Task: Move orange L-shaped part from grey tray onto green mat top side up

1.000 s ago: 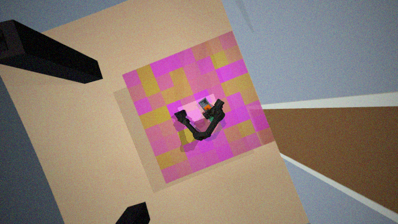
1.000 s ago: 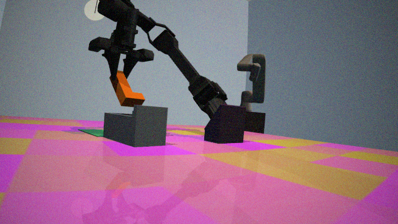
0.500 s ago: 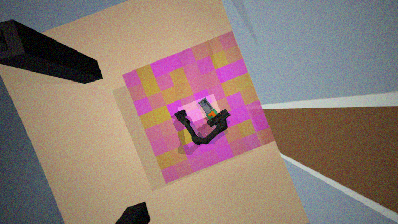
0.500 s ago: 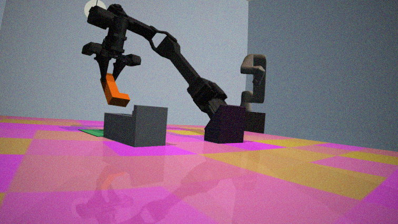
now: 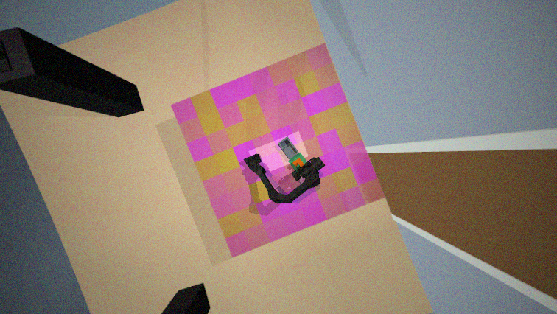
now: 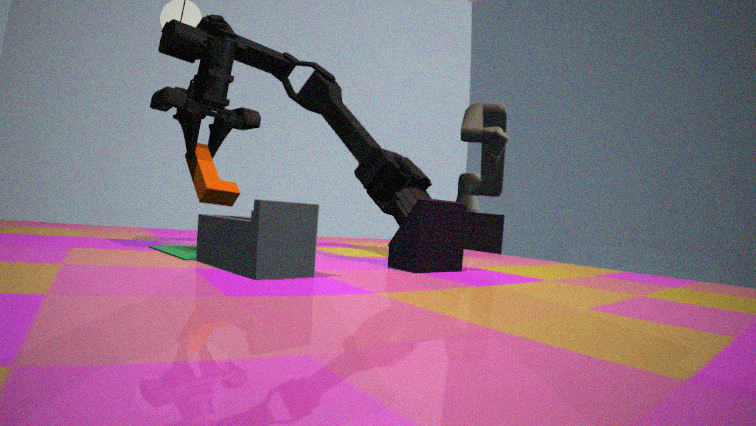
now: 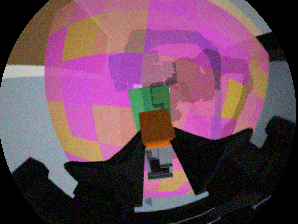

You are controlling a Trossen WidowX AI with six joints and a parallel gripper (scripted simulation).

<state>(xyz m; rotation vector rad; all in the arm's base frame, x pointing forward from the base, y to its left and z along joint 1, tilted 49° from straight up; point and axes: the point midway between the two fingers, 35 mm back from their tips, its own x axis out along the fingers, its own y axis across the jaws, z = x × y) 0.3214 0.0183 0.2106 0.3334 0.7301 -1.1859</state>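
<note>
The green mat is 1 cm behind my gripper tip, 2 cm to the left of it and 16 cm below it. Also, from my gripper tip: orange L-shaped part (2 cm behind, 3 cm to the left, 3 cm below).
</note>
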